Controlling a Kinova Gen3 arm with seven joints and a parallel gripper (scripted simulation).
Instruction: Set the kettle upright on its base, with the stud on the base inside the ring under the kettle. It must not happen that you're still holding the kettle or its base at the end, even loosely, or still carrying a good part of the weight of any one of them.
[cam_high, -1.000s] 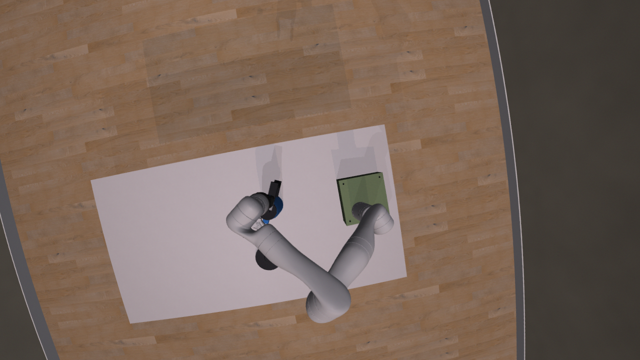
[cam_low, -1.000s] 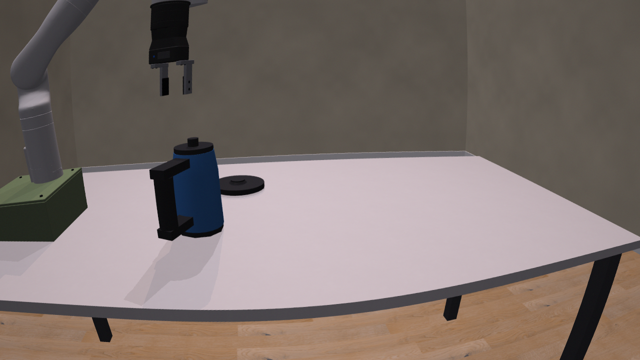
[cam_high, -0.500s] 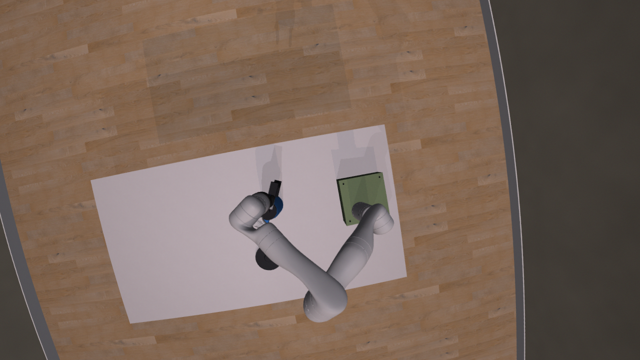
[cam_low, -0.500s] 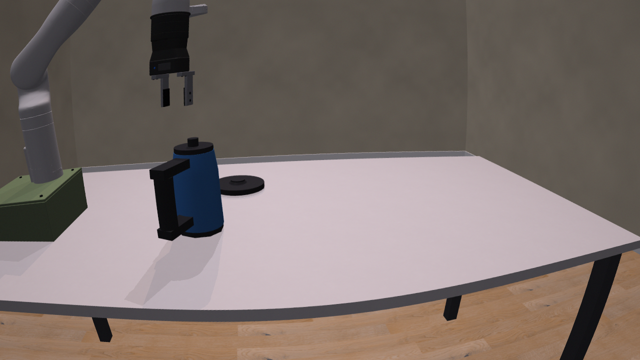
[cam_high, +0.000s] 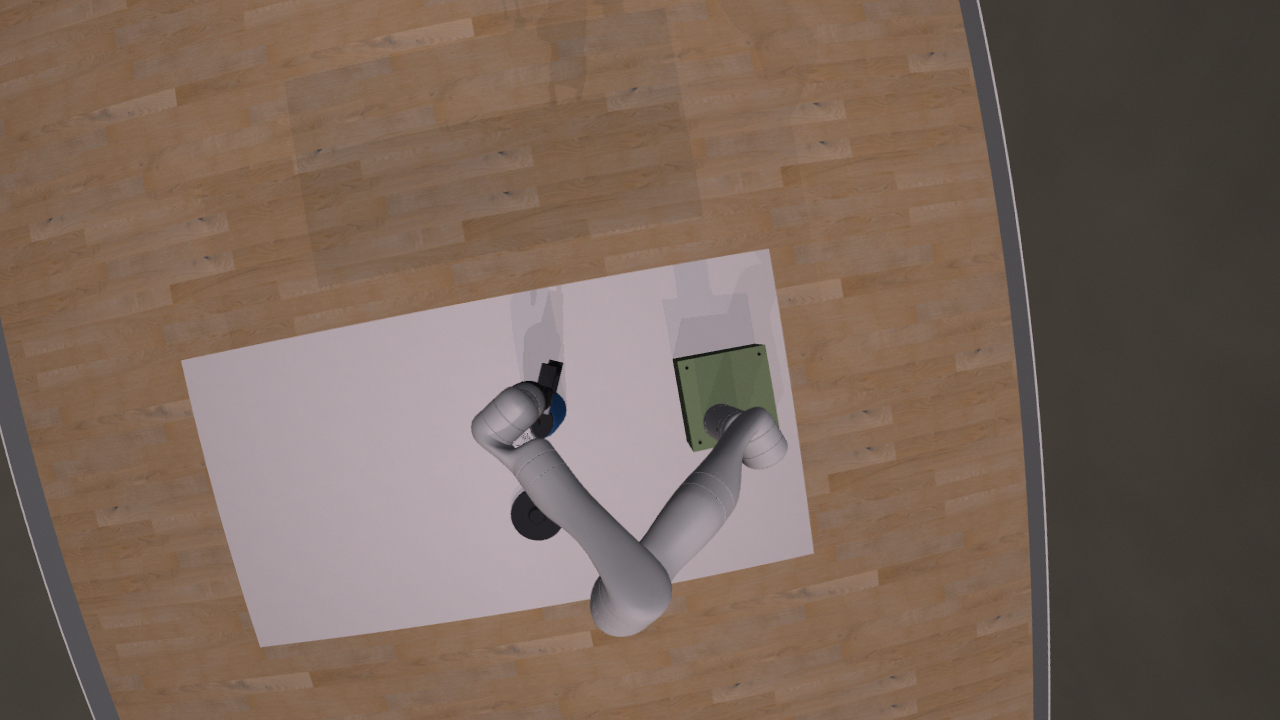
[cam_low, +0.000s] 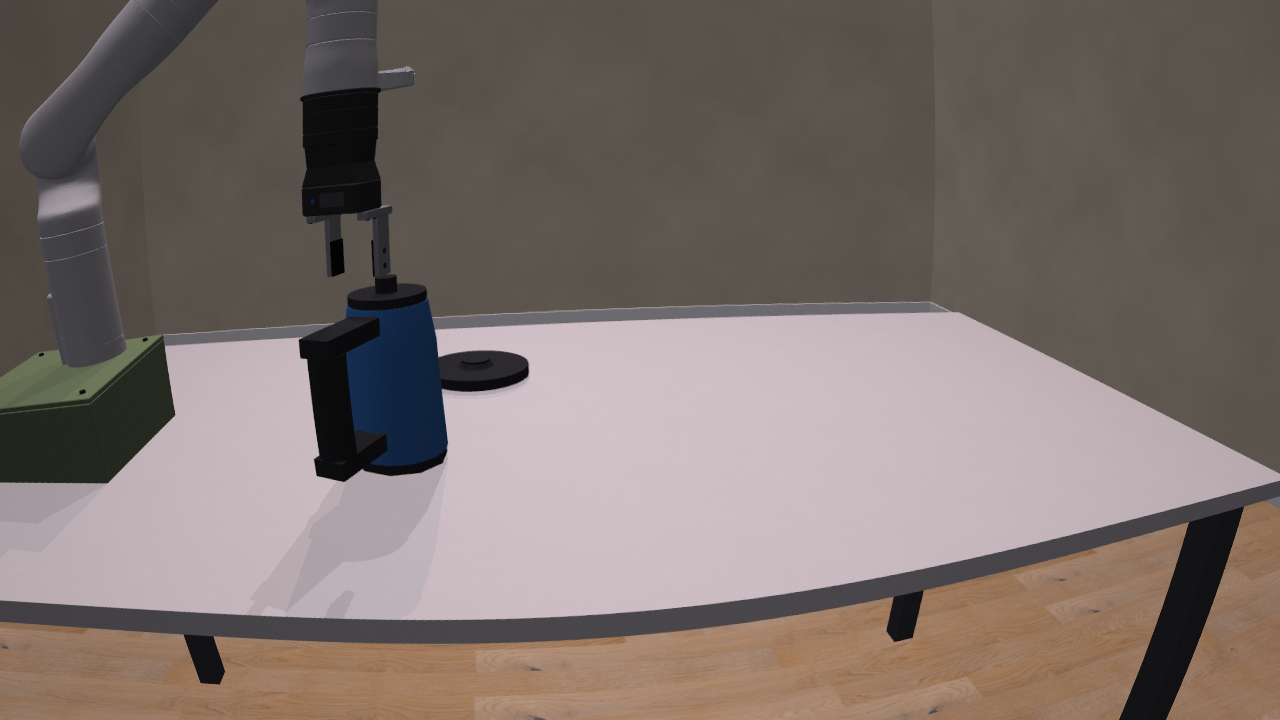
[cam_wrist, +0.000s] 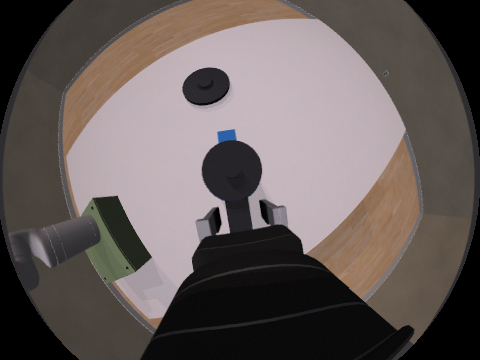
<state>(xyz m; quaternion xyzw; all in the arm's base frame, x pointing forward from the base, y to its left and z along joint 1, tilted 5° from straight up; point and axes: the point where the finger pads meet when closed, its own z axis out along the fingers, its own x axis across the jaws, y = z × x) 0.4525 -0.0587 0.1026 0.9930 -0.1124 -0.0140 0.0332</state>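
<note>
Right now the blue kettle is 13 cm below my hand and 2 cm to the left of it. From my hand the other things lie so: round black base: 35 cm to the left, 21 cm below, 4 cm ahead.
</note>
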